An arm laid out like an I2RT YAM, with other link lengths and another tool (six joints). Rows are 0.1 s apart.
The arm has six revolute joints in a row. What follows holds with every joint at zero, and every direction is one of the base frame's. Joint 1 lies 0.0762 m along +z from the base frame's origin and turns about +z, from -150 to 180 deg. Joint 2 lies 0.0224 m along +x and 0.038 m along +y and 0.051 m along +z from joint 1 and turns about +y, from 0 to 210 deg. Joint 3 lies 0.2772 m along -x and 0.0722 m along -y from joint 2 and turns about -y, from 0 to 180 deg. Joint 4 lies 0.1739 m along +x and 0.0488 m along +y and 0.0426 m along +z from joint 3 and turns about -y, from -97 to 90 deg. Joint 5 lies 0.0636 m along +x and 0.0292 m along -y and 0.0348 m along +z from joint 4 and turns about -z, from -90 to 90 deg. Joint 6 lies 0.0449 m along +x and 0.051 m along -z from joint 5 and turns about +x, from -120 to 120 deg. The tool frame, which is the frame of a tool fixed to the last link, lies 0.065 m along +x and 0.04 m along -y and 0.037 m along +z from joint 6; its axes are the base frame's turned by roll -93.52, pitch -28.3 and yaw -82.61 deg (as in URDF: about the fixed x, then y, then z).
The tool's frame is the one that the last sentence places.
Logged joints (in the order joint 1, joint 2, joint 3, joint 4, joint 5, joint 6), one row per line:
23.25, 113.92, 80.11, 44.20, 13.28, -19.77
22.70, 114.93, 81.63, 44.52, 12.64, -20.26
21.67, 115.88, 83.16, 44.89, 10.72, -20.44
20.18, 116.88, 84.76, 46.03, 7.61, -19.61
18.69, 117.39, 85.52, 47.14, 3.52, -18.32
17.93, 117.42, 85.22, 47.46, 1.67, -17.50
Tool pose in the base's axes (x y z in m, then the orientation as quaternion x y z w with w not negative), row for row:
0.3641, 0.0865, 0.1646, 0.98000, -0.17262, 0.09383, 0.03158
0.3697, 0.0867, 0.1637, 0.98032, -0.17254, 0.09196, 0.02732
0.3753, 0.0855, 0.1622, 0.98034, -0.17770, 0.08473, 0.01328
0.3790, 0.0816, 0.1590, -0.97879, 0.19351, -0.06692, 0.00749
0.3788, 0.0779, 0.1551, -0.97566, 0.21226, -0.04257, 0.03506
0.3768, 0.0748, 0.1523, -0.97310, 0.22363, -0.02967, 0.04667
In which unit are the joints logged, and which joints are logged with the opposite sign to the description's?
The joints are logged in degrees. Opposite sign: joint 4.
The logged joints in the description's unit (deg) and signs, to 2 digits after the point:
23.25, 113.92, 80.11, -44.20, 13.28, -19.77
22.70, 114.93, 81.63, -44.52, 12.64, -20.26
21.67, 115.88, 83.16, -44.89, 10.72, -20.44
20.18, 116.88, 84.76, -46.03, 7.61, -19.61
18.69, 117.39, 85.52, -47.14, 3.52, -18.32
17.93, 117.42, 85.22, -47.46, 1.67, -17.50

